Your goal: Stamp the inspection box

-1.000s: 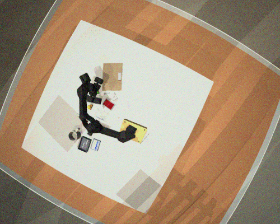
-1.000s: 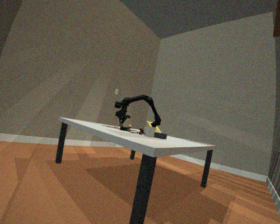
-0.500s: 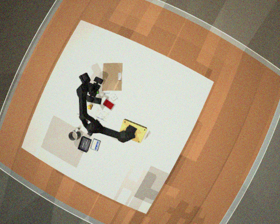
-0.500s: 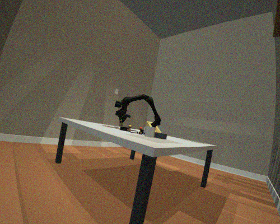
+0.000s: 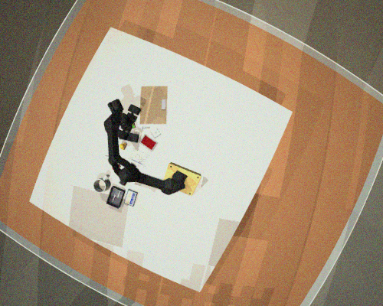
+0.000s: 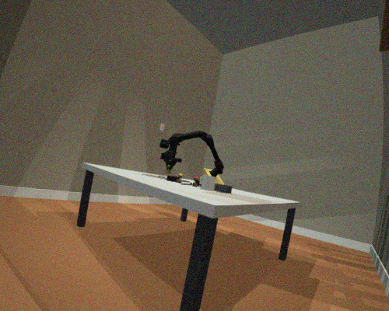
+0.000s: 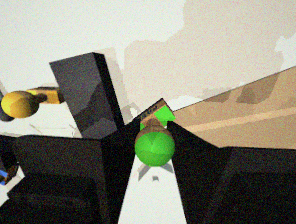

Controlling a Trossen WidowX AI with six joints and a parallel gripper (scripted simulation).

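My gripper tip is now 120 mm past the red ink pad, 70 mm above it and 50 mm to the right of it. The rest, counted from my gripper tip: yellow-knobbed stamp 140 mm to the left, 50 mm below; lined paper slip 150 mm to the left, 110 mm behind, 70 mm below; dark grey block 80 mm to the left, 60 mm below.
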